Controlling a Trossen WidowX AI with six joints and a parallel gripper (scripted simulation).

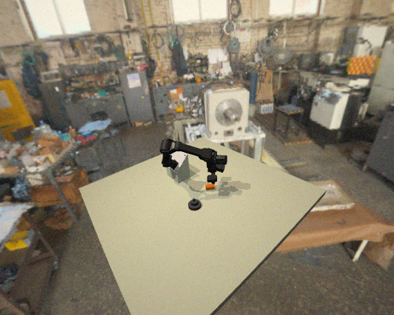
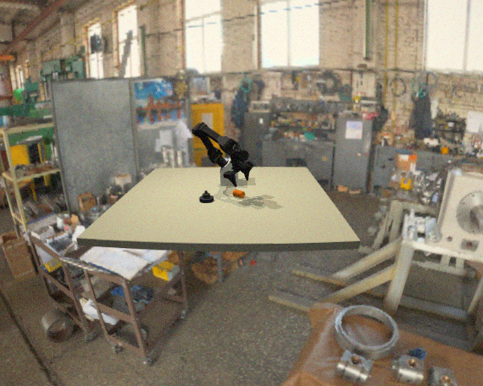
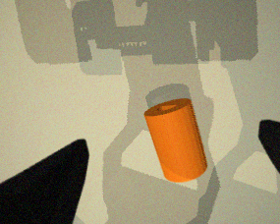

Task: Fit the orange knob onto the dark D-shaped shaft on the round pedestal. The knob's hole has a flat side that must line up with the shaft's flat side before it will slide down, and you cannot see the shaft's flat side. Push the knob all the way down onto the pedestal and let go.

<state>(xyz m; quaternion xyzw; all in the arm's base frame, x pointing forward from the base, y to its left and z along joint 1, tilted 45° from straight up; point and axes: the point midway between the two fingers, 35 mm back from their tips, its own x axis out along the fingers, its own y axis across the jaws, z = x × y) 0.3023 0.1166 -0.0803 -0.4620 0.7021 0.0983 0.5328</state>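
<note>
The orange knob lies 70 mm below my gripper tip, 30 mm behind it and 20 mm to the right of it. Also, from my gripper tip: pedestal: 200 mm to the right, 60 mm below, 50 mm ahead.
</note>
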